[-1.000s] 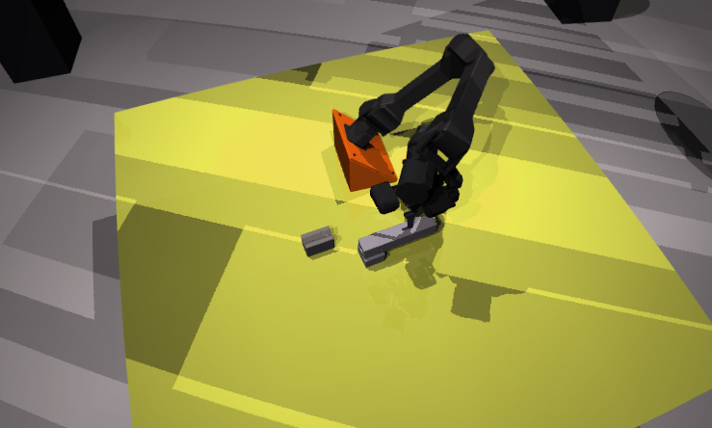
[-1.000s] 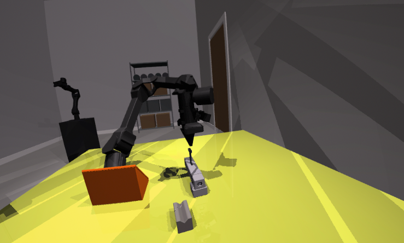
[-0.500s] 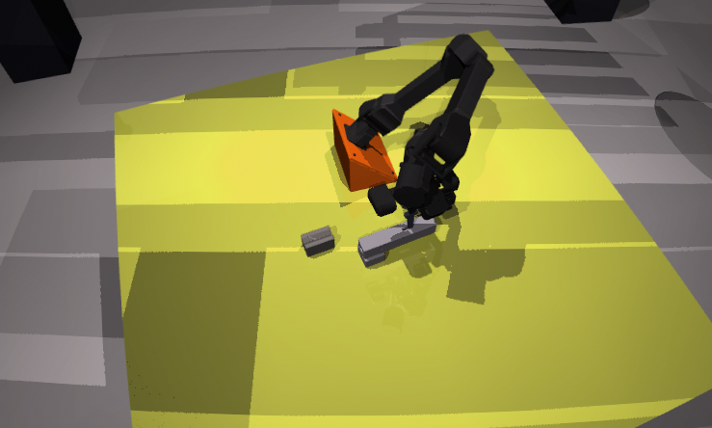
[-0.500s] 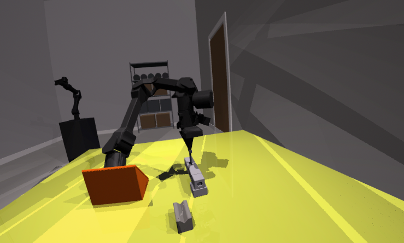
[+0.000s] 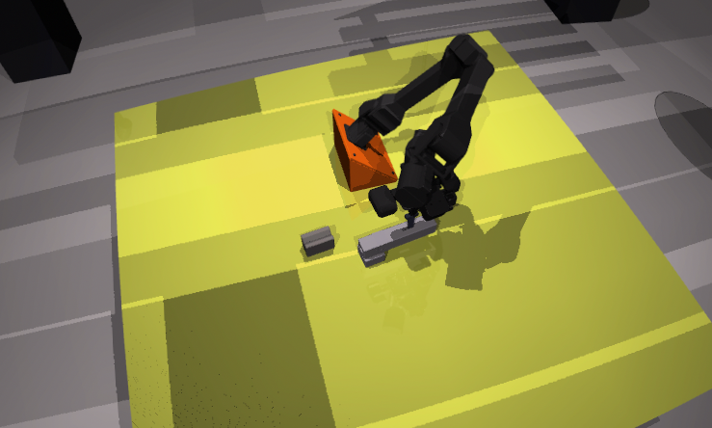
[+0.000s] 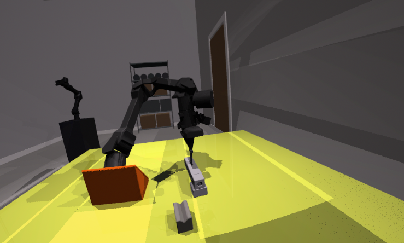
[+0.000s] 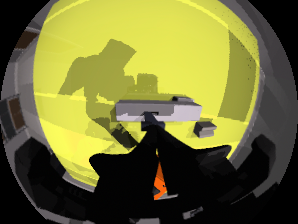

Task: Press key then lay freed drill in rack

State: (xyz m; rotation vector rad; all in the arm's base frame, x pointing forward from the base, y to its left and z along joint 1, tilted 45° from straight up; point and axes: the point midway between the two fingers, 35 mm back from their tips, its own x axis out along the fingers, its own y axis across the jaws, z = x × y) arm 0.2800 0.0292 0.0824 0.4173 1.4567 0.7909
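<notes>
Now: the dark key 3 cm below my gripper tip. The rest, counted from my gripper tip: drill (8 cm below, 5 cm to the right, 1 cm ahead); grey v-grooved rack (21 cm to the right, 11 cm below, 4 cm behind); grey housing block (9 cm below, 3 cm to the right).
</notes>
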